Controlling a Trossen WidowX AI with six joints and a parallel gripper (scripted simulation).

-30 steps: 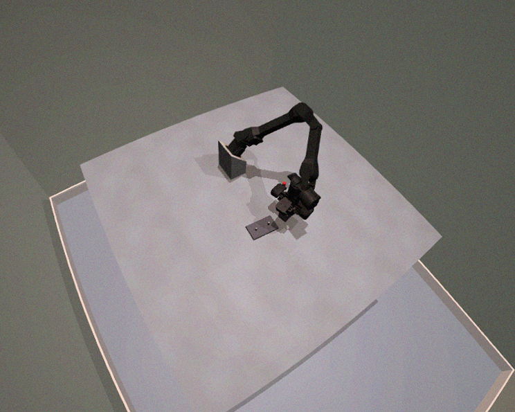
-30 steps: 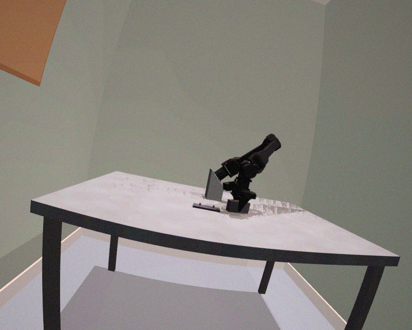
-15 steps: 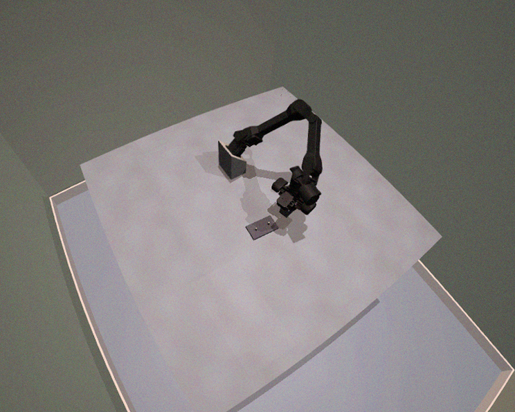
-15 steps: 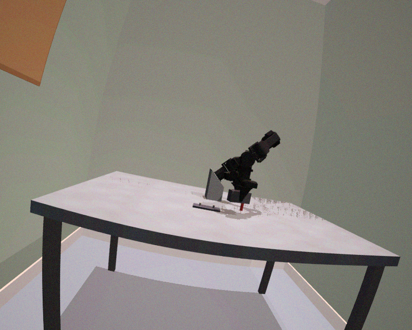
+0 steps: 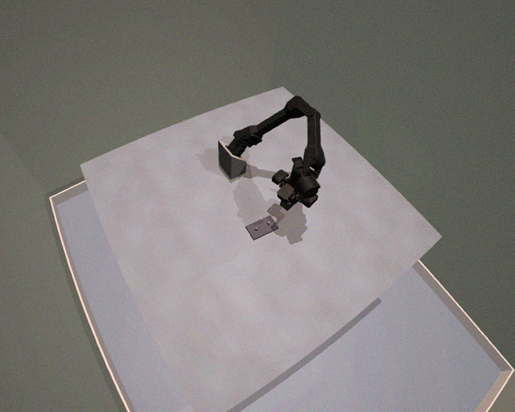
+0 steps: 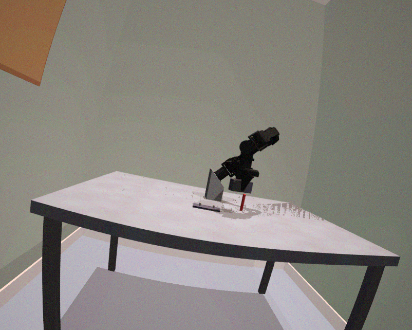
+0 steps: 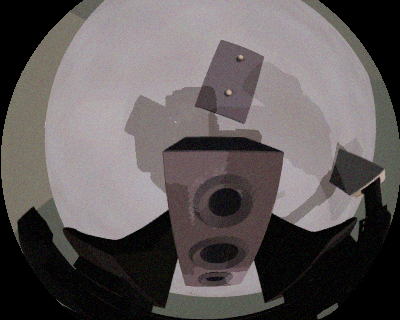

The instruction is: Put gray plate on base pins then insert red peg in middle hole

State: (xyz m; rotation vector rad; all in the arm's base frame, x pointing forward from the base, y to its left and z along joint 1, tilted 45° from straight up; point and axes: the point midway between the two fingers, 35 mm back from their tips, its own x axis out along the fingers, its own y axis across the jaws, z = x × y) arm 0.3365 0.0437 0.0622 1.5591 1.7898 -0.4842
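The dark base lies 13 cm to the right of my gripper tip and 10 cm below it. The rest, counted from my gripper tip: red peg: 10 cm behind, 5 cm to the left, 7 cm below; then gray plate: 3 cm above.
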